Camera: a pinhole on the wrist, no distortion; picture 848 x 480 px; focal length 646.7 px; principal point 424.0 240.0 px. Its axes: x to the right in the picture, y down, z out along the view. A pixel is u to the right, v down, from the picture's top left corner.
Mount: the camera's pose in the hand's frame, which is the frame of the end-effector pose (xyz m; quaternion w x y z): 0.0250 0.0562 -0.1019 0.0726 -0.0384 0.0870 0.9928
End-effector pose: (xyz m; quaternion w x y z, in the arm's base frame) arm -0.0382 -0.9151 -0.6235 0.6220 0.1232 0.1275 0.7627
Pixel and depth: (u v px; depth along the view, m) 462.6 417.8 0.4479
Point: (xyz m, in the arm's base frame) 0.0766 -0.9517 -0.2843
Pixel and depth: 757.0 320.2 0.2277
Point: -0.0549 -1.0341 -0.4883
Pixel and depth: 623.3 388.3 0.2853
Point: -0.0086 -1.0063 -0.4369
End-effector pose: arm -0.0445 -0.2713 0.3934 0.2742 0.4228 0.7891 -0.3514
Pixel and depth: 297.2 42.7 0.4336
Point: 0.1632 -0.3673 0.0522
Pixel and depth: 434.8 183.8 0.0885
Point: 0.0124 -0.2178 0.3637
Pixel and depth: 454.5 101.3 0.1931
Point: 0.0751 -0.2771 0.2952
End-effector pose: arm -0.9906 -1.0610 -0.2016 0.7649 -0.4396 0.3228 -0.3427
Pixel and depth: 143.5 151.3 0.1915
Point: -0.8396 -1.0610 -0.2779
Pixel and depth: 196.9 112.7 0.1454
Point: -0.8943 -1.0606 -0.2908
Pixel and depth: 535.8 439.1 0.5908
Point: -0.6721 -0.7224 0.0293
